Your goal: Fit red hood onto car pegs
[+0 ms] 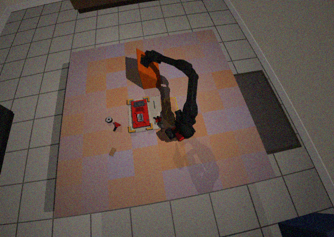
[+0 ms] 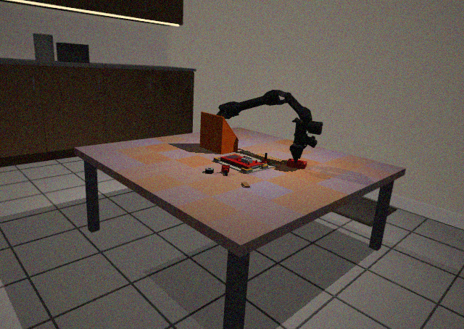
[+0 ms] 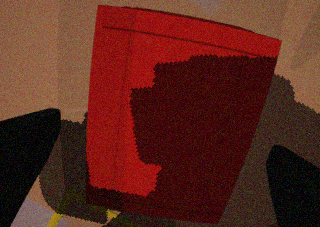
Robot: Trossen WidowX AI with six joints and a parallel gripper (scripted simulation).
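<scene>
The red hood lies 10 mm below my gripper tip. Also, from my gripper tip: light jig plate (240 mm to the right, 140 mm behind, 20 mm below); then tan block (430 mm to the right, 110 mm ahead, 20 mm below); then small wheel (480 mm to the right, 110 mm behind, 20 mm below).
</scene>
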